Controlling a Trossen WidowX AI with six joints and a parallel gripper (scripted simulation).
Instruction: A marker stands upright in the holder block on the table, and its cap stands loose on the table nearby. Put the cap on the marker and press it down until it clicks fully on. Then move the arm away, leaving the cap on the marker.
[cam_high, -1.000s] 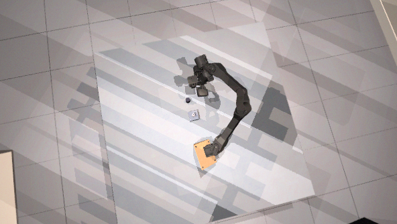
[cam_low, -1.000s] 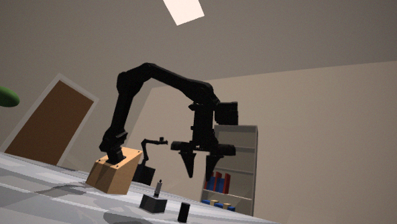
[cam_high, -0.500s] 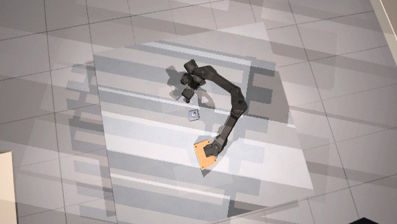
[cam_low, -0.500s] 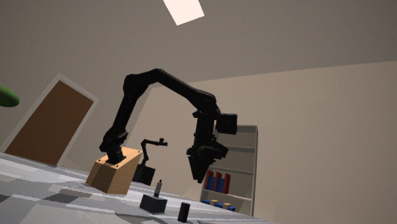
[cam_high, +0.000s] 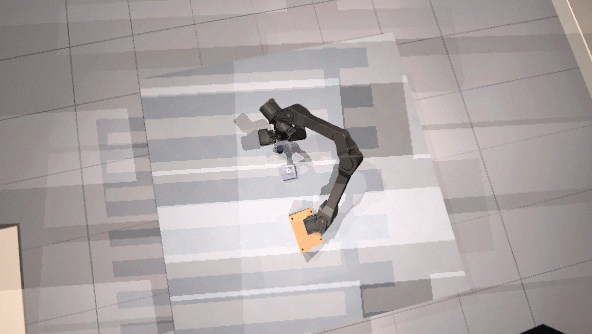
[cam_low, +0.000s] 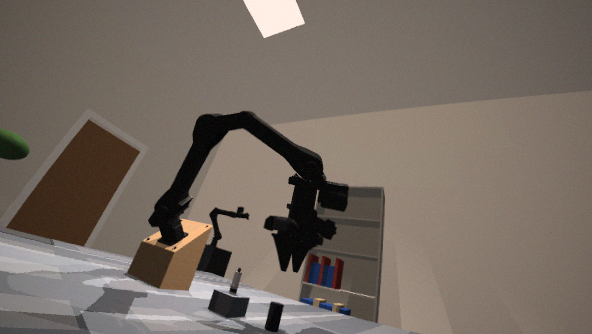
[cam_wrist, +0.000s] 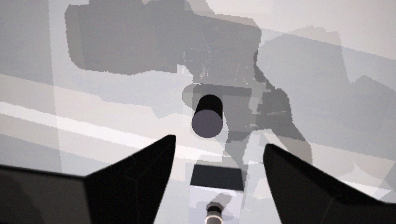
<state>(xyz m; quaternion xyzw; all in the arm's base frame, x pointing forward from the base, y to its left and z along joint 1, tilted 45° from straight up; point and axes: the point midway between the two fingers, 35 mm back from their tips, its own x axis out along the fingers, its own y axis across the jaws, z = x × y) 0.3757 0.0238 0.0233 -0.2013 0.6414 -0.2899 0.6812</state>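
The marker cap is 2 cm behind my gripper tip, 1 cm to the left of it and 9 cm below it. Round my gripper tip: holder block: 13 cm behind, 1 cm to the left, 10 cm below.
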